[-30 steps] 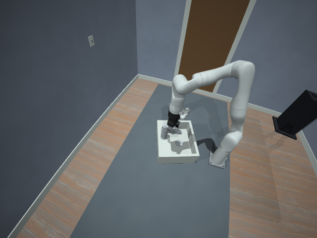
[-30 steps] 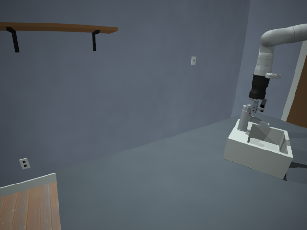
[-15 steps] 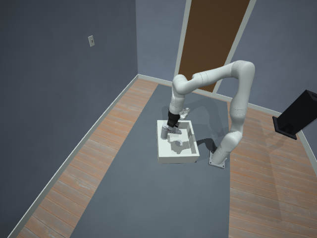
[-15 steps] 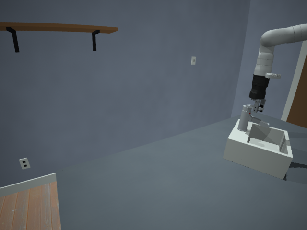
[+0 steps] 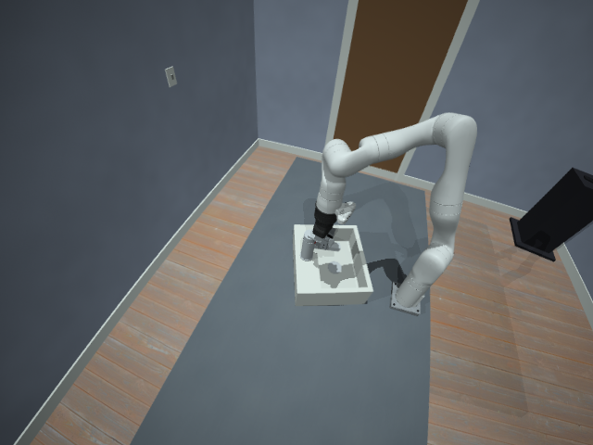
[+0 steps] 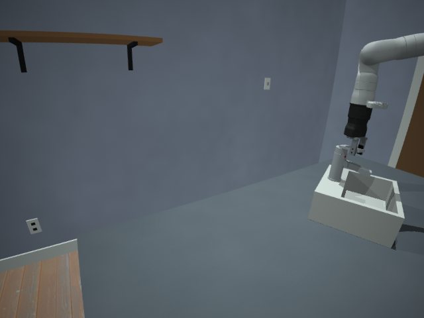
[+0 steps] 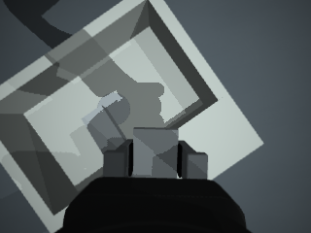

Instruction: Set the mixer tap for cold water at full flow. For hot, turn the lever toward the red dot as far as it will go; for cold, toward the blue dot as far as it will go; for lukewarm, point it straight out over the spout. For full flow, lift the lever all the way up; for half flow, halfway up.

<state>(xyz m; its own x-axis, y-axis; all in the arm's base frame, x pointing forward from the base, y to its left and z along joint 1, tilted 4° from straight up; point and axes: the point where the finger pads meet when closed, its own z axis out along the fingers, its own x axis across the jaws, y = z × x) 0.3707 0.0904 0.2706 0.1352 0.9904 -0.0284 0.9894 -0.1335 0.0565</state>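
Right now my hand is 20 mm short of the flat lever. The rest, counted from my hand: white basin (40 mm behind, 70 mm to the right, 240 mm below); grey mixer tap (50 mm ahead, 10 mm to the right, 50 mm below).
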